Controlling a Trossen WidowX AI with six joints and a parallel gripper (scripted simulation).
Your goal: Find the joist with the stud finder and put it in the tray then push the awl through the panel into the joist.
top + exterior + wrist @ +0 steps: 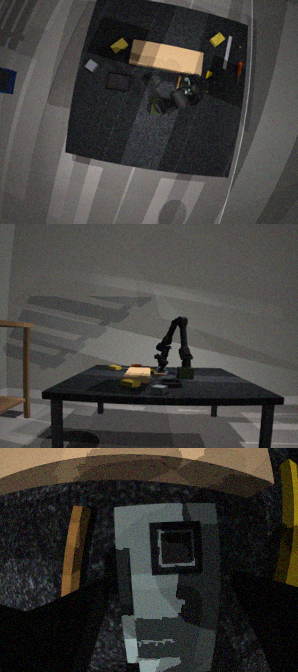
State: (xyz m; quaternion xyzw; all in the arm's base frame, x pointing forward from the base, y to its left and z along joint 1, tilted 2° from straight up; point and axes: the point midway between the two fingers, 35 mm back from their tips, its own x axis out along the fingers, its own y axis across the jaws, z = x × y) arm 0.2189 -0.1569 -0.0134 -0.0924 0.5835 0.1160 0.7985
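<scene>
The awl is 40 mm behind my gripper tip, 80 mm to the left of it and 20 mm below it. The rest, counted from my gripper tip: white bar 370 mm ahead, 230 mm to the right, 30 mm below; yellow bar 70 mm ahead, 120 mm to the right, 20 mm below; dark grey stud finder 10 mm ahead, 20 mm above.
</scene>
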